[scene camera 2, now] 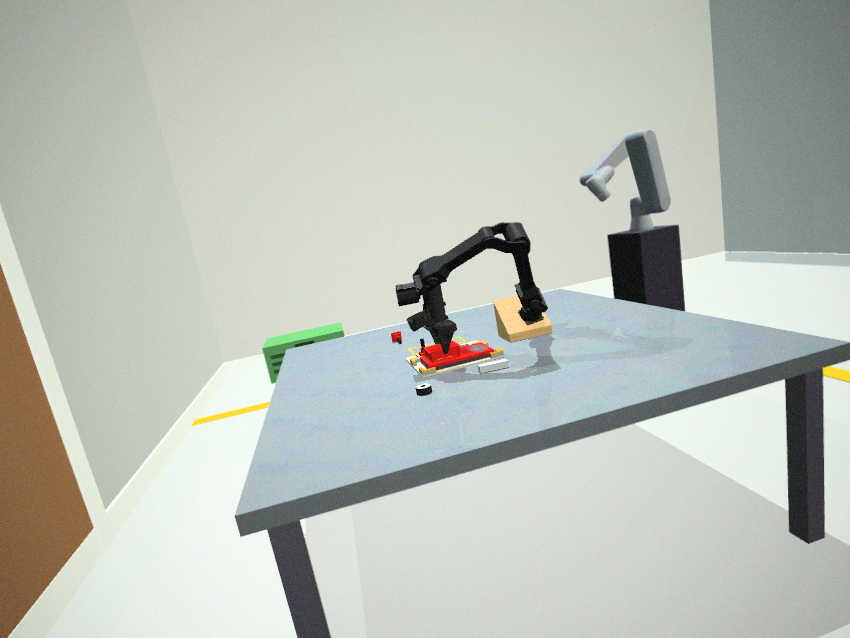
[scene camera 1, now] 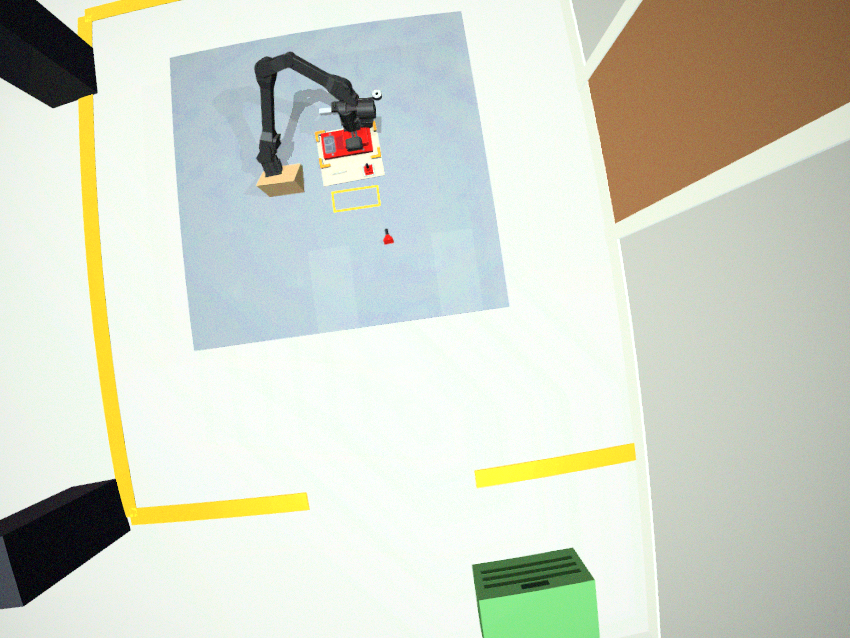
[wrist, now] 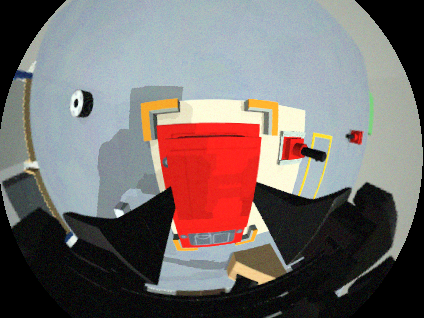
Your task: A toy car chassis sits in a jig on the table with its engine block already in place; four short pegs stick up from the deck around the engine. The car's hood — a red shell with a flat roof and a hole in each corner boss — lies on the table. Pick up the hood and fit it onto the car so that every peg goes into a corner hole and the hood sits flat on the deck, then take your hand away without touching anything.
Labels:
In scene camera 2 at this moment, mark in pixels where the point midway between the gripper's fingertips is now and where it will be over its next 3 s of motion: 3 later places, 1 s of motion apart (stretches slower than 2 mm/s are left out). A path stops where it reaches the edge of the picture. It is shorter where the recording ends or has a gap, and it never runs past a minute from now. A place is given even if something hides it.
My gripper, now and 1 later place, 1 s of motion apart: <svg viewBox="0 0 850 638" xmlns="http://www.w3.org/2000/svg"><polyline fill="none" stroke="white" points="442,351 438,331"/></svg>

